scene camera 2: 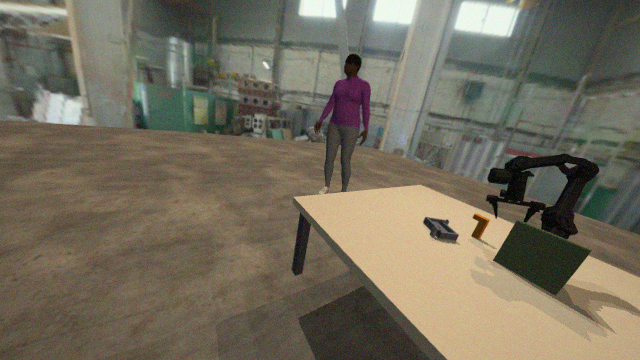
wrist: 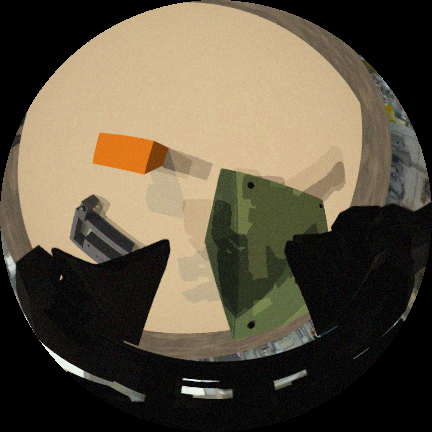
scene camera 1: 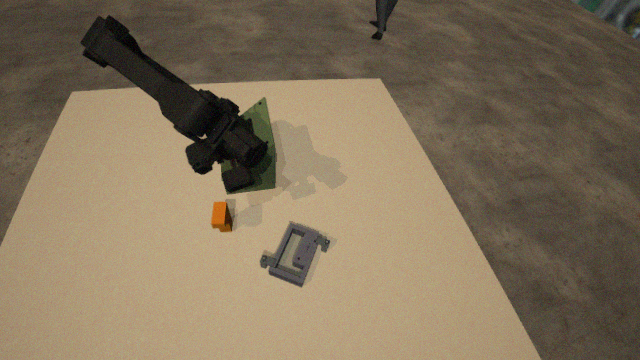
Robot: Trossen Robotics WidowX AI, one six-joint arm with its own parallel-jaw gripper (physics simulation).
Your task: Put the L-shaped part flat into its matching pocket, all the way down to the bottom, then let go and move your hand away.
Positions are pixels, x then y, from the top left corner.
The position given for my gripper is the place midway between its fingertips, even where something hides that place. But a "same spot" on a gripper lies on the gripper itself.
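Looking at my gripper, I find it in scene camera 1 (236,166), in scene camera 2 and in the wrist view. On my gripper, (scene camera 2: 527,212) and (wrist: 334,289) are one and the same spot.
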